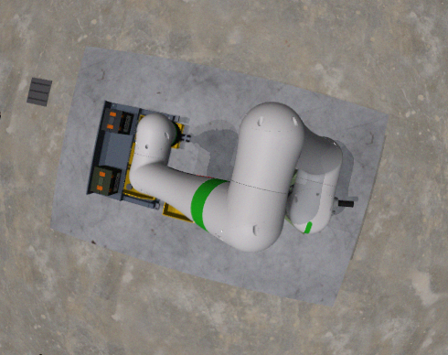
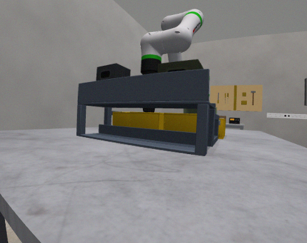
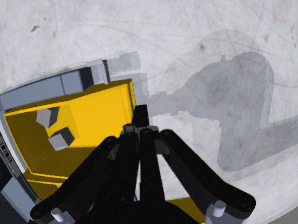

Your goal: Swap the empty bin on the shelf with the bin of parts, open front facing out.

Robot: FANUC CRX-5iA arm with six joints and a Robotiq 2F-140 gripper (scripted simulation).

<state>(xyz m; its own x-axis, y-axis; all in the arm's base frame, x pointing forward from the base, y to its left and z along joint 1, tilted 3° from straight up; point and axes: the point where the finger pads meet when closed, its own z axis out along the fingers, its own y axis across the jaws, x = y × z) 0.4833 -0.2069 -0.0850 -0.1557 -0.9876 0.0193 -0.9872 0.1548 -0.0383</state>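
My hand is 140 mm short of the grey part, 50 mm to the left of it and 30 mm above it. From my hand the other things lie so: dark shelf 180 mm ahead, 90 mm to the left, 20 mm above; black box 230 mm ahead, 40 mm to the right, 110 mm above.
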